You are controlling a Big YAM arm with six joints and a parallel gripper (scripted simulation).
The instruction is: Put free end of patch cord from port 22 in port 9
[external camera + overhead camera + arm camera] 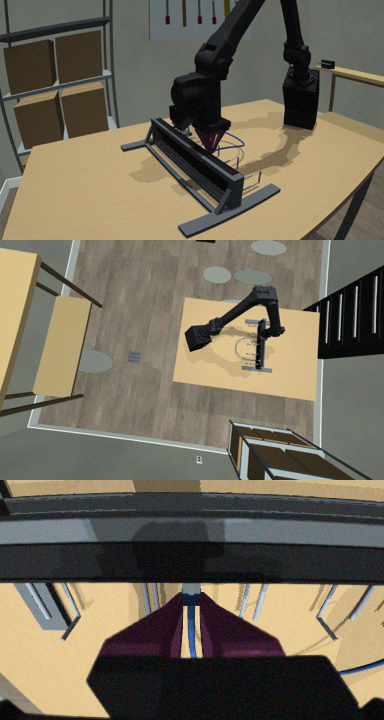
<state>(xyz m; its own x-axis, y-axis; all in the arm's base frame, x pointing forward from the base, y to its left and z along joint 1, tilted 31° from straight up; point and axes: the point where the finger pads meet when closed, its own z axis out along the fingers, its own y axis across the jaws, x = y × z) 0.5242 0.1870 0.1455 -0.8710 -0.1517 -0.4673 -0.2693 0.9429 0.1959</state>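
The grey plug is 2 cm ahead of my hand and 1 cm to the left of it.
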